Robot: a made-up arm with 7 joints.
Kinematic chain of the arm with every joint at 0, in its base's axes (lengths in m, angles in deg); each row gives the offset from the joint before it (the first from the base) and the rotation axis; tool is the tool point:
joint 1: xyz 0 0 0.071 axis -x
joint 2: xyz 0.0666 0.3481 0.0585 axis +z
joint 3: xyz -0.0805 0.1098 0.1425 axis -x
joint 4: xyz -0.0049 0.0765 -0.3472 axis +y
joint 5: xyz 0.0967 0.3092 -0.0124 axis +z
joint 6: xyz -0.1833 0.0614 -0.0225 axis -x
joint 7: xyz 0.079 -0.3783 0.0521 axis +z
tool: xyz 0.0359 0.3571 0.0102
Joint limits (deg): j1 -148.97..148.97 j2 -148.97..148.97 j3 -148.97..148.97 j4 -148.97..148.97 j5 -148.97..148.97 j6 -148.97..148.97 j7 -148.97..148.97
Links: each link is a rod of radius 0.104 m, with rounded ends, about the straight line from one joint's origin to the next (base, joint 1, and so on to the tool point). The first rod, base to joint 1, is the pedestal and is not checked.
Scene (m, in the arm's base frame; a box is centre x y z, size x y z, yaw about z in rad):
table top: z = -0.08
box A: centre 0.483 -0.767 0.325 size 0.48 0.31 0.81 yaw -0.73
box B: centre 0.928 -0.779 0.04 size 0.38 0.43 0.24 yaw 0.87
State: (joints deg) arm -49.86 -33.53 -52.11 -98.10 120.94 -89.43 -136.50
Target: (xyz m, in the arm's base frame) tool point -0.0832 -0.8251 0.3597
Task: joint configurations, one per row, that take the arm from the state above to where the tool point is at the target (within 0.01 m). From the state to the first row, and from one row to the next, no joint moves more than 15 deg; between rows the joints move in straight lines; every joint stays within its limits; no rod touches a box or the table.
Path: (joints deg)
1: -54.46 -23.31 -56.27 -96.94 117.05 -83.46 -127.47
2: -59.05 -13.10 -60.43 -95.78 113.16 -77.48 -118.44
3: -63.65 -2.88 -64.58 -94.61 109.27 -71.51 -109.42
4: -74.90 5.59 -55.98 -107.67 107.57 -60.27 -114.27
5: -86.15 14.07 -47.37 -120.73 105.87 -49.03 -119.12
6: -97.40 22.55 -38.76 -133.79 104.17 -37.79 -123.97
7: -94.86 9.89 -48.12 -134.00 106.62 -40.44 -128.93
8: -92.33 -2.76 -57.48 -134.22 109.06 -43.09 -133.88
9: -89.80 -15.41 -66.85 -134.43 111.50 -45.74 -138.84
10: -87.27 -28.07 -76.21 -134.65 113.95 -48.40 -143.80
11: -84.74 -40.72 -85.57 -134.87 116.39 -51.05 -148.75

